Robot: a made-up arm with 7 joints.
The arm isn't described. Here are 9 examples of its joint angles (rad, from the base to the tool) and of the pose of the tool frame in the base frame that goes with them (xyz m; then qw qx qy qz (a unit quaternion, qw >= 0)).
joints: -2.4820 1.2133 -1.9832 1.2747 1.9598 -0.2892 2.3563
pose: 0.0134 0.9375 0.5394 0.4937 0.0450 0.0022 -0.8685
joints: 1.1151 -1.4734 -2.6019 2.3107 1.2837 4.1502 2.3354
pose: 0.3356 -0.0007 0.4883 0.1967 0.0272 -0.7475 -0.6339
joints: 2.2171 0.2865 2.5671 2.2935 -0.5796 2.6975 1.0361
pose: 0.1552 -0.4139 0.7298 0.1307 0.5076 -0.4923 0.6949
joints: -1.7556 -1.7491 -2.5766 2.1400 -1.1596 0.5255 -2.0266
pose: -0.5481 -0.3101 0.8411 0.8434 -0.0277 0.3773 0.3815
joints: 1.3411 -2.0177 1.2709 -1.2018 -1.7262 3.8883 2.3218
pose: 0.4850 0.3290 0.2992 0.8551 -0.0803 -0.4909 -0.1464
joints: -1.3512 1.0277 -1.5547 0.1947 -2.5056 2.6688 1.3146
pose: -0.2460 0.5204 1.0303 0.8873 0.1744 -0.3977 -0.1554
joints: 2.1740 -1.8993 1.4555 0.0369 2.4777 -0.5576 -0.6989
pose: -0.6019 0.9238 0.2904 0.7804 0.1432 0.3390 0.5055
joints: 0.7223 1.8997 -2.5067 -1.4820 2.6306 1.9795 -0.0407
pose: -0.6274 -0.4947 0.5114 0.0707 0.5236 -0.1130 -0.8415
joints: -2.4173 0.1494 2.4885 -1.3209 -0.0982 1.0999 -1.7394
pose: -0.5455 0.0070 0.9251 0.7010 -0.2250 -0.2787 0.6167
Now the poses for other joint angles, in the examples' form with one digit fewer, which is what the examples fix.
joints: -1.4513 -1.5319 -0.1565 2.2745 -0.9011 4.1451 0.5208
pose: -0.211 -0.358 0.121 0.019 -0.334 0.442 -0.833
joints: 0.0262 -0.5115 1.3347 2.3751 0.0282 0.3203 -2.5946
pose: 0.197 0.389 0.386 0.372 0.412 -0.827 0.093
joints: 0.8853 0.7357 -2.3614 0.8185 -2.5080 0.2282 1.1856
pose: -0.102 -0.927 1.037 0.841 0.094 -0.519 -0.119
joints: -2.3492 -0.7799 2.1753 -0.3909 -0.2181 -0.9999 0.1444
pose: -0.635 -0.515 1.031 0.281 -0.671 0.357 -0.586
